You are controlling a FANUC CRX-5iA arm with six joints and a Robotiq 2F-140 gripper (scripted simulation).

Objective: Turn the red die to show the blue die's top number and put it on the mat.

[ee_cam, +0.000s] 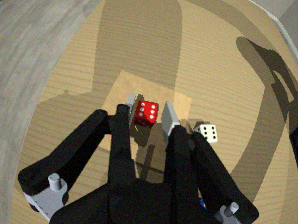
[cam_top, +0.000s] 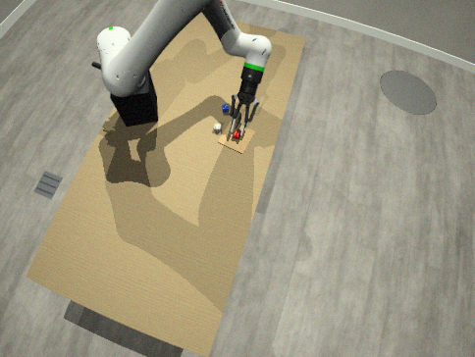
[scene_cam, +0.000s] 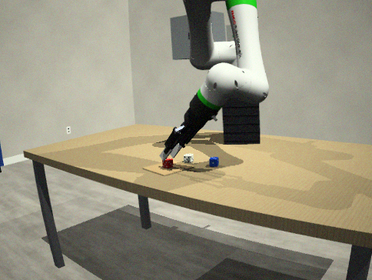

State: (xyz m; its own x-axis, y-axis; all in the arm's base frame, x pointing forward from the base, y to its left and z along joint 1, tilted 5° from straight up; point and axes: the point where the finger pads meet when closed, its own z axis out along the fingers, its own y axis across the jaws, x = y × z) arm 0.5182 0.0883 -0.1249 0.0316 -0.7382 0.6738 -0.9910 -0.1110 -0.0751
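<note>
Now: hand 2 cm to the left of the red die and 5 cm above it. Also, from my hand: blue die: 12 cm behind, 10 cm to the left, 5 cm below; then tan mat: 2 cm to the right, 6 cm below; then white die: 10 cm behind, 2 cm to the right, 5 cm below.
</note>
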